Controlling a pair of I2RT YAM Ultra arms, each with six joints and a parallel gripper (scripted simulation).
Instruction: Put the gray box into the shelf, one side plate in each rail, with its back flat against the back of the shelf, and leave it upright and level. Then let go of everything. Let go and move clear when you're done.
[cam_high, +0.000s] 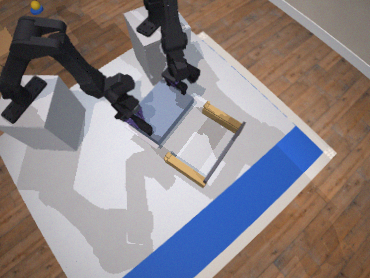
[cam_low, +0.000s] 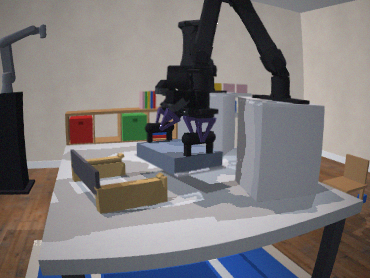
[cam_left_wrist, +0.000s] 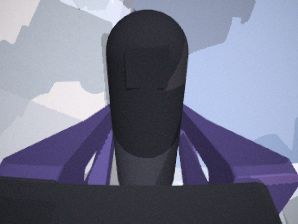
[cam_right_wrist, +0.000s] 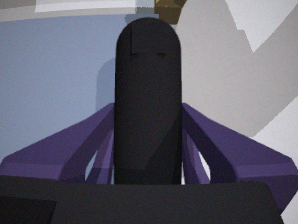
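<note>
Right now my right hand is 30 mm past the gray box, 120 mm to the right of it and 50 mm above it.
Right now my left hand is 12 cm to the left of the gray box, 5 cm above it and 3 cm short of it.
</note>
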